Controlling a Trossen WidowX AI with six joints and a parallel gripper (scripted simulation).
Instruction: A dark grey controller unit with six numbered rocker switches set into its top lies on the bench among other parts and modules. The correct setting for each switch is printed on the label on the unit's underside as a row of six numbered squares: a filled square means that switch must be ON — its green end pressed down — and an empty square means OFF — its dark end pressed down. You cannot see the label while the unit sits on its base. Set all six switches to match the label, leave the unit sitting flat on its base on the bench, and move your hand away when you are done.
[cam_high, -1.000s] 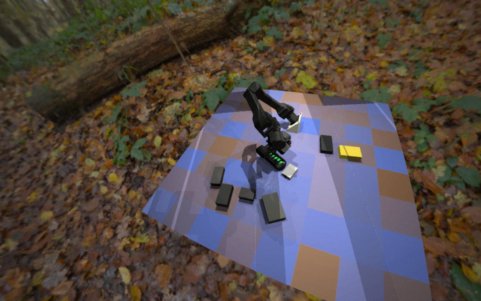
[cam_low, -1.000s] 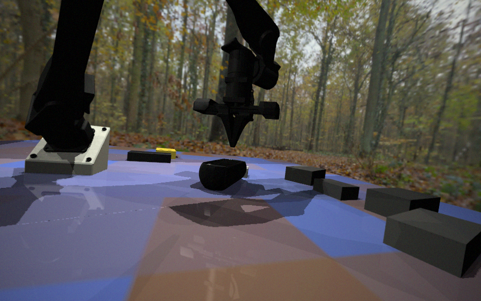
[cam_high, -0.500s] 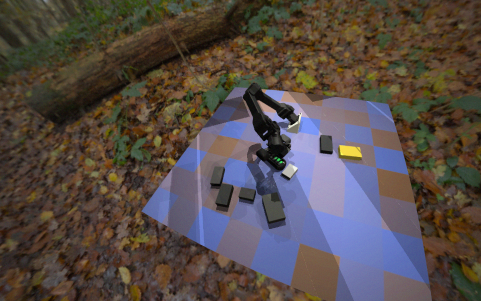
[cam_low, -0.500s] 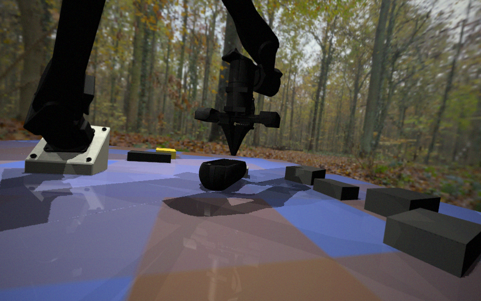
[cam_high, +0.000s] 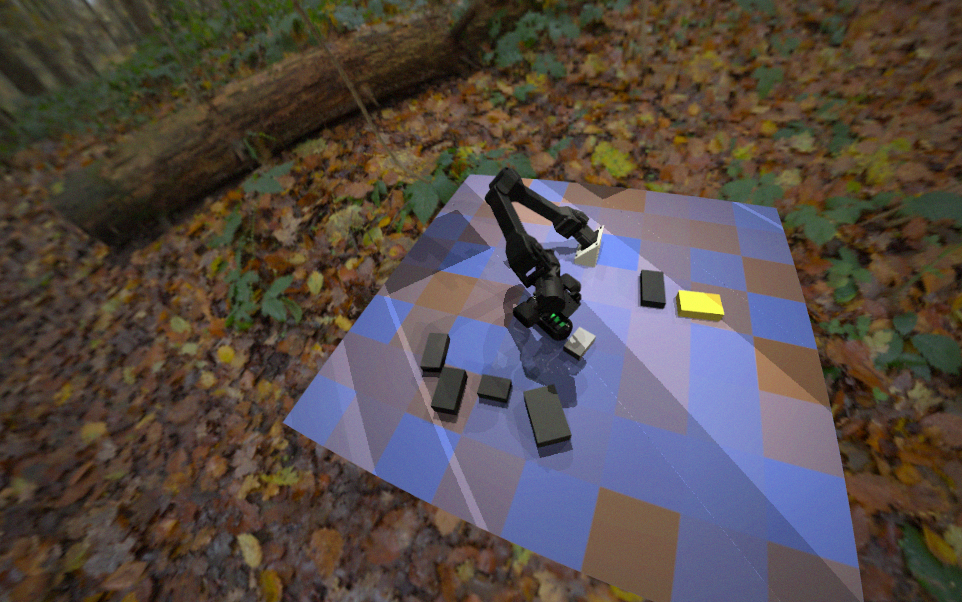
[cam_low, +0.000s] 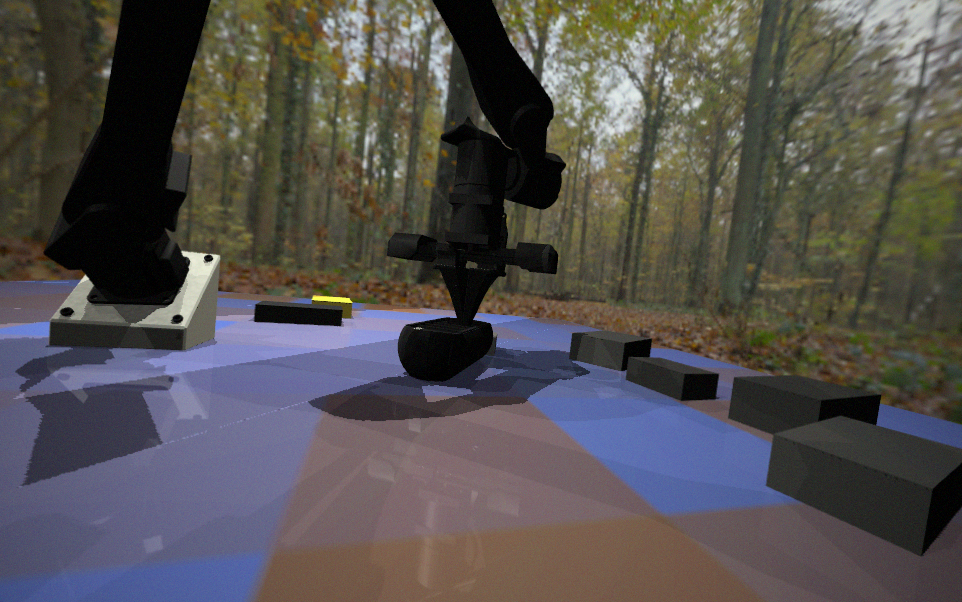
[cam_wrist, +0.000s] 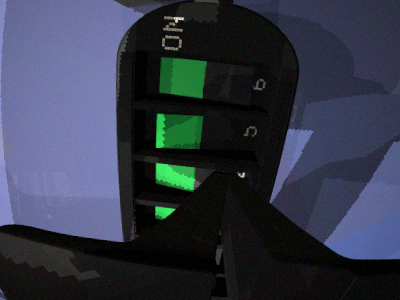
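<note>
The white block lies 10 cm to the left of my gripper tip, 4 cm ahead of it and 3 cm below it. Also, from my gripper tip: dark block (27 cm to the left, 20 cm behind, 3 cm below); then yellow block (40 cm to the left, 17 cm behind, 3 cm below).
</note>
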